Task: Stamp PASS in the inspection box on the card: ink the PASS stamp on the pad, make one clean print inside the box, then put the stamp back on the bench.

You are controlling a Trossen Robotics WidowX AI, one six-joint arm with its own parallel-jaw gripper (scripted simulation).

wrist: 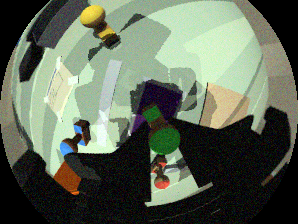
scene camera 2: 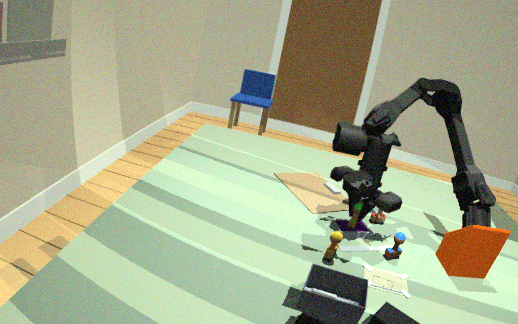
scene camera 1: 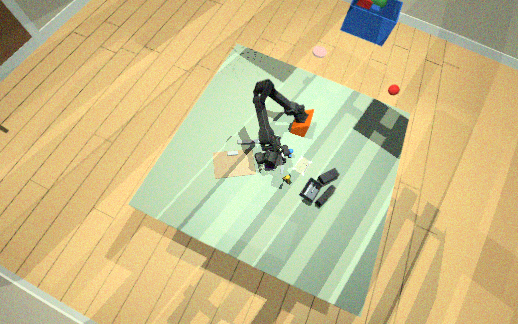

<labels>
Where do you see a white card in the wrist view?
At 62, 81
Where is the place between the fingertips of the gripper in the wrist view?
At 157, 123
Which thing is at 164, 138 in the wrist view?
A green-knobbed stamp.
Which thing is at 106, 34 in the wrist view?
A yellow-knobbed stamp.
</labels>
